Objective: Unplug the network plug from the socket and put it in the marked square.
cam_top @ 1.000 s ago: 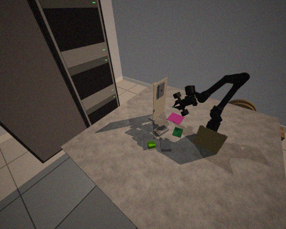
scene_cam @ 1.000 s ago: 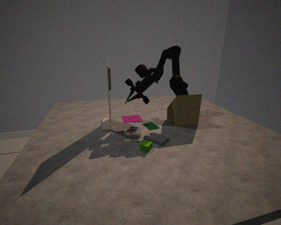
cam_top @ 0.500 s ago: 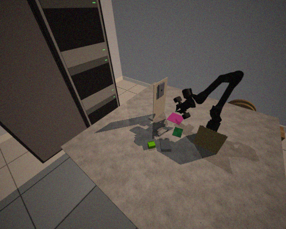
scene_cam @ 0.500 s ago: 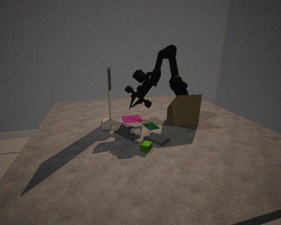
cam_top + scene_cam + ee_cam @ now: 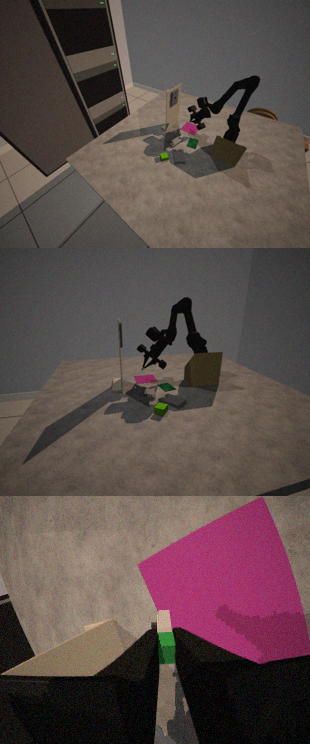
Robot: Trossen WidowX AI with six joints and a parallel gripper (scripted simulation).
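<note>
Right now the magenta square is 7 cm below my gripper tip and 1 cm behind it. Round my gripper tip: beige panel: 14 cm ahead, 9 cm above, 6 cm to the left; then network plug: right at my gripper tip.
</note>
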